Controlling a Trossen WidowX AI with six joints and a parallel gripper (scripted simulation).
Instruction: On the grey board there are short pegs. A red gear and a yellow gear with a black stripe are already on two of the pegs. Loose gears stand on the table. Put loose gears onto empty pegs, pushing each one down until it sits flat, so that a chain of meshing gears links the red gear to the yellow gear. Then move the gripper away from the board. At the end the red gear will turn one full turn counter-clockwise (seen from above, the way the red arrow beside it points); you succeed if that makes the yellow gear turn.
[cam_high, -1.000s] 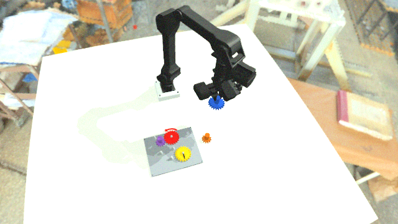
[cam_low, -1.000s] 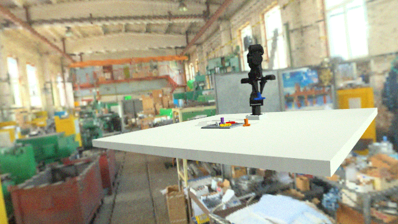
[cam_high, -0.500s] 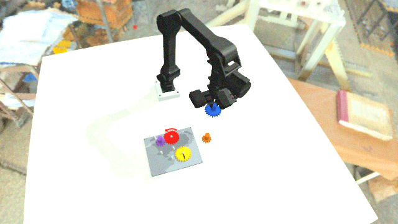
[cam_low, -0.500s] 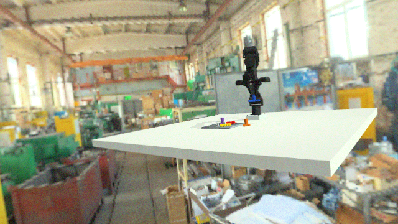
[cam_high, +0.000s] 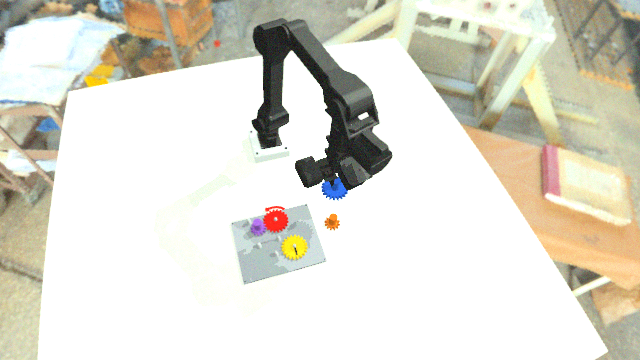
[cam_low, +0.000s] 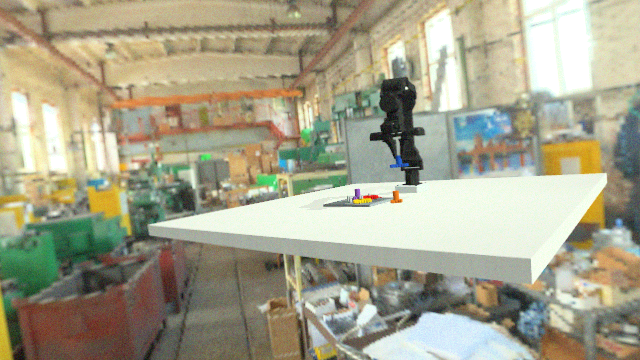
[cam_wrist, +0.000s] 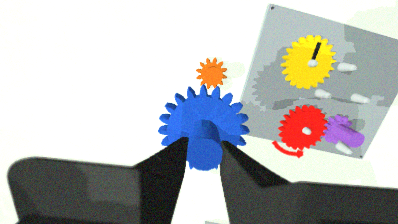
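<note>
My gripper tip is 20 cm to the left of the purple gear, 13 cm above it and 1 cm past it. From my gripper tip the other things lie so: orange gear: 13 cm below, 3 cm ahead, 1 cm to the right; then blue gear: 1 cm below; then yellow gear: 13 cm below, 12 cm to the right, 7 cm ahead.
</note>
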